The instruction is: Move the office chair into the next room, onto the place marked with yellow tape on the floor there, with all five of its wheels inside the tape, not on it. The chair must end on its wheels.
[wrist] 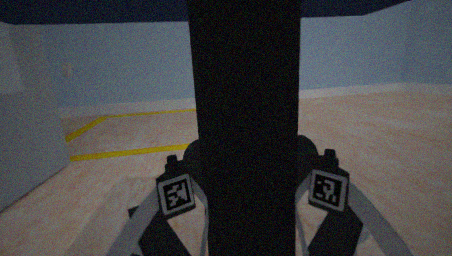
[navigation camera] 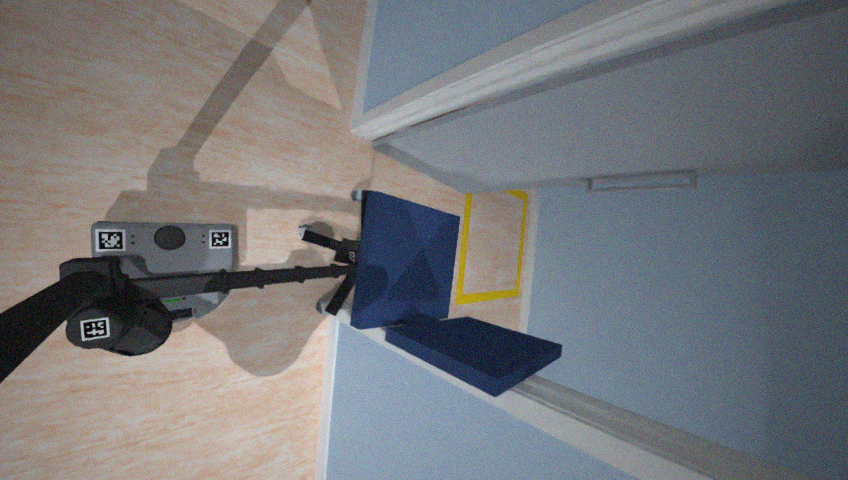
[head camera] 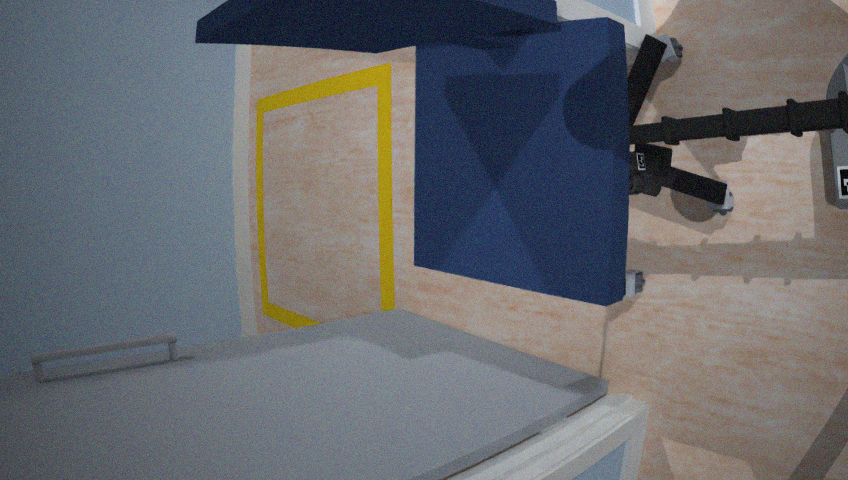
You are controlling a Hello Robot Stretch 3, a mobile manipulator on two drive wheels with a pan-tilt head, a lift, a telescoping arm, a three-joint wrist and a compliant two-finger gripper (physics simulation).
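Frame: origin at the robot's base, x ahead, y left, z up, level; metres.
Where they show: robot's base, origin of the base link: point(navigation camera: 170, 236).
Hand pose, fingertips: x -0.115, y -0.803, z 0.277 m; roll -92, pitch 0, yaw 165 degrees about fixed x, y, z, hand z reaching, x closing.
Note:
Each offset is from my fingertips to the top centre of the thing. "*": to the spot under its first point.
The office chair stands upright in the doorway. Its blue seat @(* dx +0.070, dy +0.082, dz +0.193 m) point(head camera: 517, 178) point(navigation camera: 410, 261) hides most of the base, and its backrest point(head camera: 374, 23) point(navigation camera: 476, 356) is beside one door jamb. Some wheels point(head camera: 723, 202) point(head camera: 635, 282) show on the robot's side. The yellow tape point(head camera: 385, 196) point(navigation camera: 464, 249) point(wrist: 130, 152) marks a rectangle on the floor beyond the chair, apart from the seat in the head view. My gripper point(wrist: 248, 156) is shut on the chair's black post @(* dx +0.028, dy +0.075, dz +0.064 m) point(wrist: 248, 75), one finger on each side, below the seat. The seat hides the fingers in the head and navigation views.
The open grey door point(head camera: 297, 404) point(navigation camera: 565, 124) point(wrist: 30, 120) stands on one side, partly covering the marked place's near corner. White door frame point(head camera: 571, 434) point(navigation camera: 428, 104) borders the opening. My extended arm point(head camera: 758, 120) point(navigation camera: 255, 277) reaches from the base point(navigation camera: 193, 237). A blue wall point(head camera: 119, 178) stands behind the tape.

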